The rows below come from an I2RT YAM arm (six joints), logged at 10 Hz.
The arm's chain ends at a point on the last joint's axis. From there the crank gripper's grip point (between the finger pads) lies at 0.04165 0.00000 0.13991 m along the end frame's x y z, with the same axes.
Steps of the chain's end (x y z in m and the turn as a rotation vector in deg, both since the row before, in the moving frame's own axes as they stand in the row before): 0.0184, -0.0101, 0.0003, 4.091, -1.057, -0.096; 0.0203, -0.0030, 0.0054, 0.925, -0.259, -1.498; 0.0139, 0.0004, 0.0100, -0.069, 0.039, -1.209; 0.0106, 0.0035, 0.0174, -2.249, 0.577, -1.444; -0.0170, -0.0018, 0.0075, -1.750, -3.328, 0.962; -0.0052, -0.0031, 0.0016, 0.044, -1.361, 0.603
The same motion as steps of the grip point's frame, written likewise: 0.0158, -0.0202, 0.0007, 4.091, -1.057, -0.096; 0.0196, -0.0063, 0.0056, 0.925, -0.259, -1.498; 0.0140, -0.0003, 0.0100, -0.069, 0.039, -1.209; 0.0121, 0.0079, 0.0169, -2.249, 0.577, -1.444; -0.0252, 0.0031, 0.0096, -1.750, -3.328, 0.962; -0.0085, -0.0028, 0.0025, 0.044, -1.361, 0.603
